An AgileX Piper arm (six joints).
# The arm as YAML. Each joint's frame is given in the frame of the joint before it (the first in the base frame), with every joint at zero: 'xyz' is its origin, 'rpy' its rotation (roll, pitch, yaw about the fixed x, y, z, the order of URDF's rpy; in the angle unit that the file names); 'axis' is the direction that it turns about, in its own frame. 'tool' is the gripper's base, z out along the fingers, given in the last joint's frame.
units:
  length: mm
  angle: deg
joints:
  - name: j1
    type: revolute
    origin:
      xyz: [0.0, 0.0, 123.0]
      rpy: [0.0, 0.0, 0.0]
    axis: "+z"
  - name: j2
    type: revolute
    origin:
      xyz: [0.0, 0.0, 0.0]
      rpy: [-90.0, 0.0, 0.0]
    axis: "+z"
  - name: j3
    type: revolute
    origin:
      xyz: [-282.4, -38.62, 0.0]
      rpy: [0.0, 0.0, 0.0]
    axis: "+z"
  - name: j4
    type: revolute
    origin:
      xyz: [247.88, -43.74, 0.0]
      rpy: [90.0, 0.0, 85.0]
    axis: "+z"
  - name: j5
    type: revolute
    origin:
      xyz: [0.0, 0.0, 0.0]
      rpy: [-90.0, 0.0, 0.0]
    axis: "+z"
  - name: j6
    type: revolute
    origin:
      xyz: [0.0, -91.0, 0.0]
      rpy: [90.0, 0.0, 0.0]
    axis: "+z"
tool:
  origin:
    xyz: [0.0, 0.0, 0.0]
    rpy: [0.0, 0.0, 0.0]
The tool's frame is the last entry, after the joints.
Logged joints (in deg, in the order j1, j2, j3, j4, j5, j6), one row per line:
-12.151 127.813 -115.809 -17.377 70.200 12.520
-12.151 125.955 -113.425 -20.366 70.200 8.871
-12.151 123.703 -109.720 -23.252 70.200 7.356
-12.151 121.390 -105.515 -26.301 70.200 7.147
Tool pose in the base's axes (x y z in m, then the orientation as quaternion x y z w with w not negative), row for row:
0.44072 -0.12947 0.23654 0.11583 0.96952 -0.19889 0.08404
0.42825 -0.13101 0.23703 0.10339 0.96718 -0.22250 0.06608
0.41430 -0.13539 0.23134 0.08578 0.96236 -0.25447 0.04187
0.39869 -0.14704 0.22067 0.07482 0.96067 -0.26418 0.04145
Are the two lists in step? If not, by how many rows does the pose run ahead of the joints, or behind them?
The pose runs 2 rows ahead of the joints: the pose in row i belongs to the joints in row i + 2.
